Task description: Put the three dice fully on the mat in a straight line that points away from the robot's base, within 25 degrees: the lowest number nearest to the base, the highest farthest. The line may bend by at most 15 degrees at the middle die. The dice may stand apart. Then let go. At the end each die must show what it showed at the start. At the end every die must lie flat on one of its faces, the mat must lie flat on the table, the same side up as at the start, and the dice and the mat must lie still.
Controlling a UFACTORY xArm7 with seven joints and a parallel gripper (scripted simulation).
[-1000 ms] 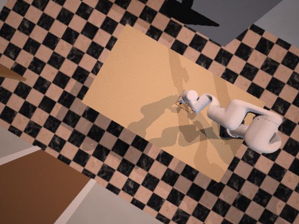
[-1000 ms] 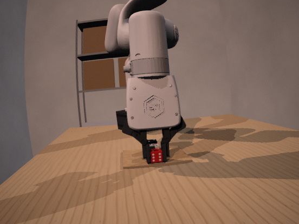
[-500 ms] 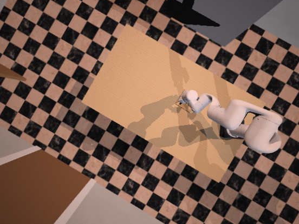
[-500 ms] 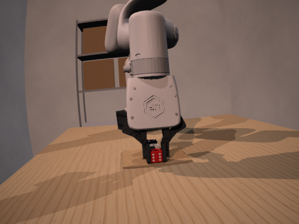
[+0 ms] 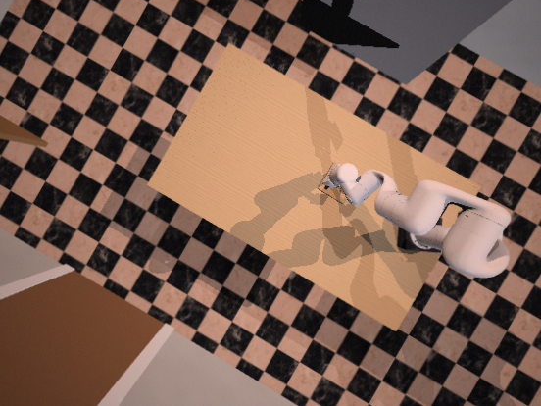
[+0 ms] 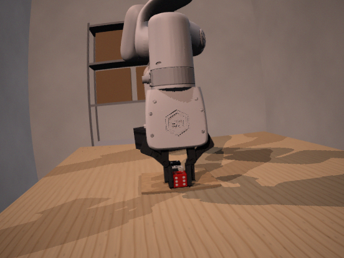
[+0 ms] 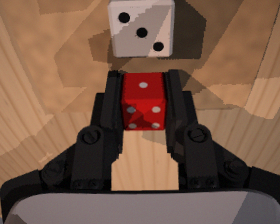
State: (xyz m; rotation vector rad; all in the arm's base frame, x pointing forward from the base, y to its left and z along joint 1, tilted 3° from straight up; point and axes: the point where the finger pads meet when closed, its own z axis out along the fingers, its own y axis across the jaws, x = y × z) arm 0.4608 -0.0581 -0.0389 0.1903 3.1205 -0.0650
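Right now my hand is 1 cm above the red die. From my hand the other things lie so: white die (5 cm behind, 1 cm to the left, 1 cm below); then thin mat (5 cm behind, 2 cm below, 1 cm to the left); then black die (10 cm behind, 1 cm to the left, 1 cm below).
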